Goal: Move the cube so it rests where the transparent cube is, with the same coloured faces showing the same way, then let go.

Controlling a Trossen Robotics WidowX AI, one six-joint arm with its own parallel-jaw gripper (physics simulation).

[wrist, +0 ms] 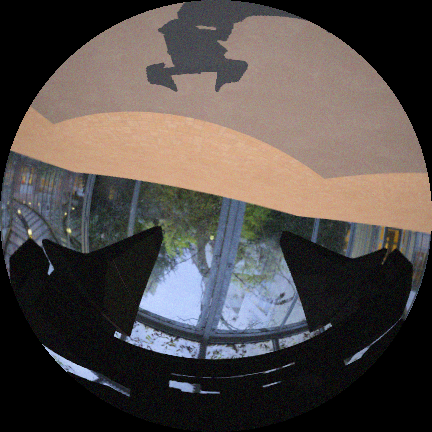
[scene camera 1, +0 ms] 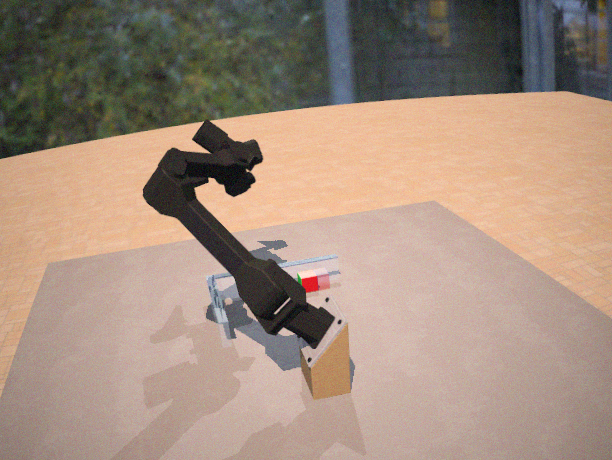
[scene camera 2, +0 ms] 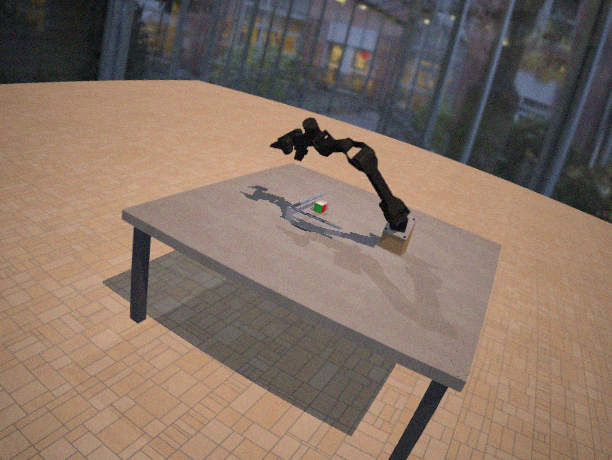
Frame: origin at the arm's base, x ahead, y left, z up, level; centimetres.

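Seen in the pictures: gripper, fingertip midpoint: (wrist: 223, 235) (scene camera 2: 274, 142); arm's base, origin of the base link: (scene camera 1: 318, 327) (scene camera 2: 399, 223).
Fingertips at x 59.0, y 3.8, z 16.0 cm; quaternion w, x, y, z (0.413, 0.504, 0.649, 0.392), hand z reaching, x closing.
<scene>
Offsets run from my fingertips to a thing's middle. Level surfaces: height alone.
The cube @(dx -21.8, dy -14.6, dz -25.4 cm) (scene camera 1: 309, 284) (scene camera 2: 320, 207) rests on the table with a pale cream face up. In scene camera 1 its red face shows at the front and a sliver of green at the left; in scene camera 2 green is at the left and red at the right. The transparent cube @(dx -22.1, dy -17.4, dz -25.4 cm) (scene camera 1: 324, 278), faint pink, adjoins or overlaps its right side in scene camera 1; I cannot make it out in scene camera 2. My gripper (scene camera 1: 254, 167) (scene camera 2: 285, 152) (wrist: 223, 235) is open and empty, high above the table and beyond the cube. Neither cube shows in the wrist view.
A clear glass-like barrier (scene camera 1: 216, 299) (scene camera 2: 306, 200) has two long sides meeting at a corner; one runs behind the cube in scene camera 1. The arm's wooden base block (scene camera 1: 331, 367) (scene camera 2: 395, 244) stands on the grey table @(dz -27.4 cm) (scene camera 1: 450, 325) (scene camera 2: 240, 240). Arm shadows cross the table.
</scene>
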